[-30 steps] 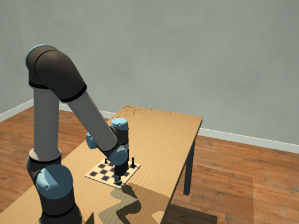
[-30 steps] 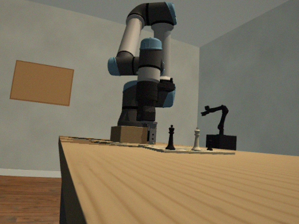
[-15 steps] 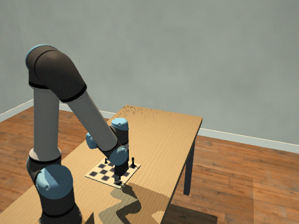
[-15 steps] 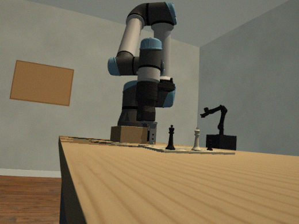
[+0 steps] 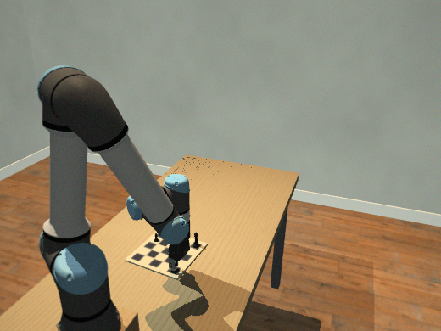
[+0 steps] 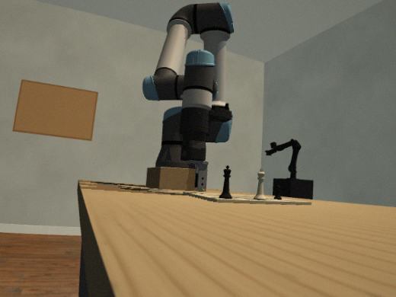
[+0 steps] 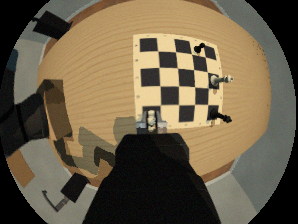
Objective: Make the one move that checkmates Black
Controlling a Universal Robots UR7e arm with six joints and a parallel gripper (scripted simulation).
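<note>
The short white piece is 10 mm below my hand. From my hand the other things lie so: chessboard 80 mm ahead, 70 mm to the left, 30 mm below; tall white piece 150 mm ahead, 70 mm to the left; tall black piece 150 mm ahead.
</note>
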